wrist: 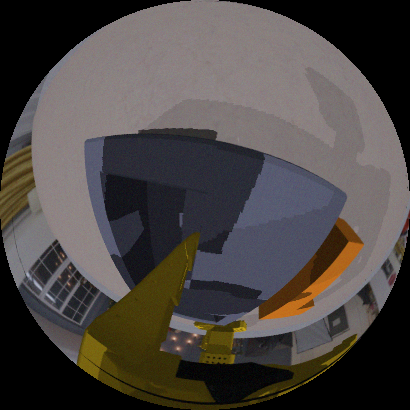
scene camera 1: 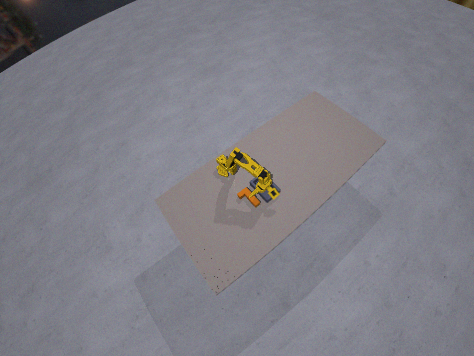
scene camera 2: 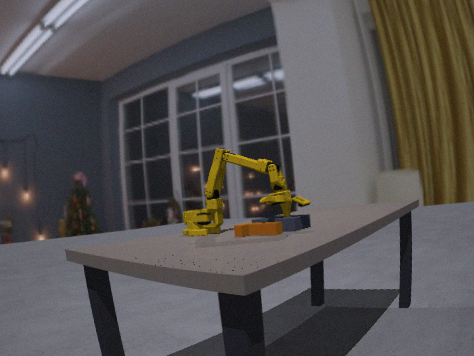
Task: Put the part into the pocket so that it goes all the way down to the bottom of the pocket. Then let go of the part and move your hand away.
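Places are measured from the arm's base along level axes (x ahead, y left, z up), in centimetres.
Where they show: hand, tool point: (scene camera 1: pixel 266 190); arm's base, link origin: (scene camera 1: pixel 228 171) (scene camera 2: pixel 207 233).
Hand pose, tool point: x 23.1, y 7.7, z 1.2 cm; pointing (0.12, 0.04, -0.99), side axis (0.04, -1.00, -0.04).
Each offset is from my tool point to the centre of the thing. Level surfaces: height alone.
The orange L-shaped part {dx -2.5, dy -10.3, dz +0.3 cm} (scene camera 1: pixel 243 193) (scene camera 2: pixel 265 229) (wrist: pixel 340 261) lies flat on the table, outside the pocket, close beside the blue-grey block {dx -2.1, dy +0.3, dz +0.6 cm} (scene camera 1: pixel 267 198) (scene camera 2: pixel 301 221) (wrist: pixel 295 200). The block's pocket shows as a dark recess in the wrist view, partly shaded and partly behind the fixed jaw. My gripper (scene camera 1: pixel 262 196) (scene camera 2: pixel 298 209) (wrist: pixel 196 237) is fully open and empty; in the wrist view one notched jaw shows. The fixed jaw's tip is over or at the block, pointing down; its exact height is hard to tell. The part is to the right in the wrist view.
The table top {dz -1.2 cm} (scene camera 1: pixel 320 130) (scene camera 2: pixel 200 255) (wrist: pixel 225 55) carries the arm's base (scene camera 1: pixel 222 166) (scene camera 2: pixel 197 223), which stands left of the part in scene camera 2. Dark shadows of the arm fall on the block and table. Small dark specks show near one table corner.
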